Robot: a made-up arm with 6 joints.
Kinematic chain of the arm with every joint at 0, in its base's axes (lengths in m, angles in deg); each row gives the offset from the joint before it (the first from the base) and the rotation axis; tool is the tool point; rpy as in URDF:
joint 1: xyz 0 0 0.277 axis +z
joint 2: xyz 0 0 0 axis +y
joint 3: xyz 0.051 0 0.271 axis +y
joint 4: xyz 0.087 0 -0.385 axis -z
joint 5: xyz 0 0 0 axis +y
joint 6: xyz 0.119 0 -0.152 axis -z
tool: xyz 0 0 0 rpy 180 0 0
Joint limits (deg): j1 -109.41..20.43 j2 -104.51..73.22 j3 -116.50..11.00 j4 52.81..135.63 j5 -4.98..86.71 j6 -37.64..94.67
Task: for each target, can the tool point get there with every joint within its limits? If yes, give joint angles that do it. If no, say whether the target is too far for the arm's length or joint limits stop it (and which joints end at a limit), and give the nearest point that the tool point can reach.
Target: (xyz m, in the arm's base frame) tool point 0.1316 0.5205 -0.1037
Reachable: no: joint limits stop it (at a limit: joint 1, joint 5) | nearest point 0.2352 0.2423 -0.1037 | short by 0.297 m
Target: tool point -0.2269 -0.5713 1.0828
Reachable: no: too far | nearest point -0.1819 -0.4580 0.9230 | short by 0.201 m
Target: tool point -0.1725 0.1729 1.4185
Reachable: no: too far | nearest point -0.1205 0.1208 1.0743 | short by 0.352 m
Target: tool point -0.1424 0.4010 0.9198
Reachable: yes | joints -83.27 -78.77 -104.13 64.75 5.32 -5.61
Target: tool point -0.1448 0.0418 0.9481
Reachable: yes | joints -60.38 -70.77 -88.46 100.97 4.34 68.84
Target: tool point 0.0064 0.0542 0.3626
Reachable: no: joint limits stop it (at a limit: joint 1, joint 2, joint 4, joint 5) | nearest point 0.1556 0.1812 0.4265 | short by 0.206 m
